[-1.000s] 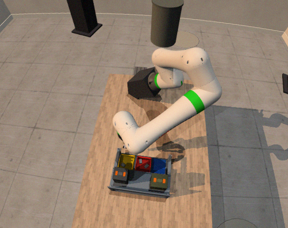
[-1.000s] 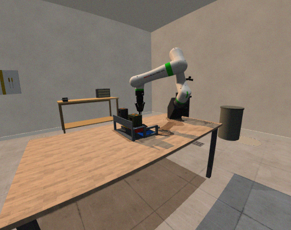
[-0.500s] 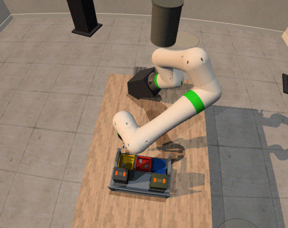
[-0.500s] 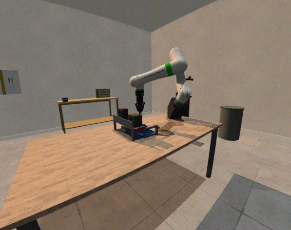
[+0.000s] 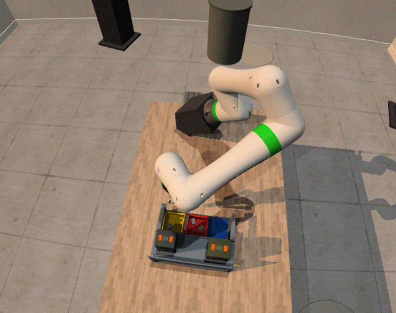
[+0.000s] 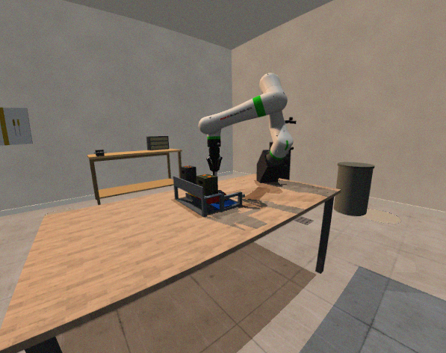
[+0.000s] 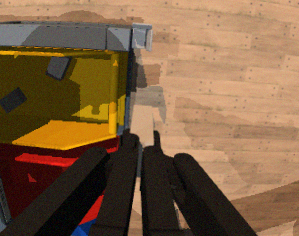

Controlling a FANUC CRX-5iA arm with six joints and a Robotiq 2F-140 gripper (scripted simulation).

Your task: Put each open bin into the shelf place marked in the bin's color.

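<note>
My gripper is now 110 mm short of the yellow bin, 30 mm to the right of it and 90 mm above it. The rest, counted from my hand: red bin: 80 mm ahead, 140 mm to the left, 90 mm below; red mark: 80 mm ahead, 140 mm to the left, 130 mm below; yellow mark: 110 mm ahead, 30 mm to the left, 130 mm below.
</note>
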